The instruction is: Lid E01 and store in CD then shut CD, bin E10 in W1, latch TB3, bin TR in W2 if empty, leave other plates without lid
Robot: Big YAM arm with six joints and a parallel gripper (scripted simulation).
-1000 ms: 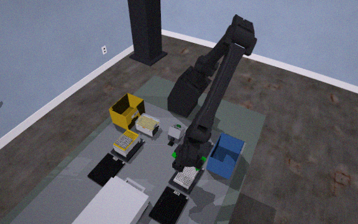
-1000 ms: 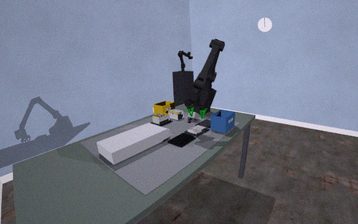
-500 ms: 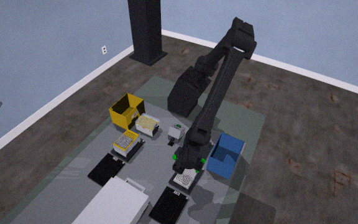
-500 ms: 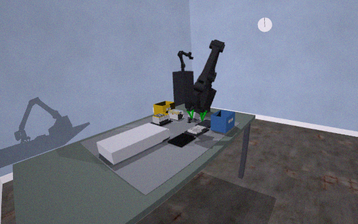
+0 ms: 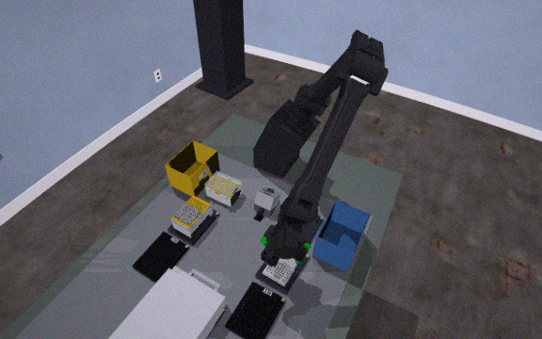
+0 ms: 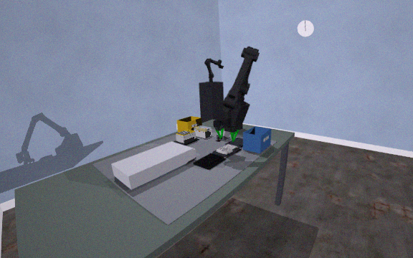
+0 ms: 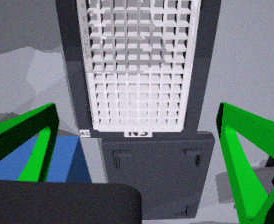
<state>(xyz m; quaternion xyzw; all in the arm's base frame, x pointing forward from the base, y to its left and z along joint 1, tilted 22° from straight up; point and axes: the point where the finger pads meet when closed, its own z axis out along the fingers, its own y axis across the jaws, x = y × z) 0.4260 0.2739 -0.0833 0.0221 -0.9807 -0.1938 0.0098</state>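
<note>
Now: the white assay plate 7 cm below my hand. Also, from my hand: black plate: 18 cm ahead, 7 cm below, 2 cm to the left; N3 label: 8 cm below, 7 cm behind; black lid park nest: 17 cm behind, 8 cm below, 3 cm to the right.
</note>
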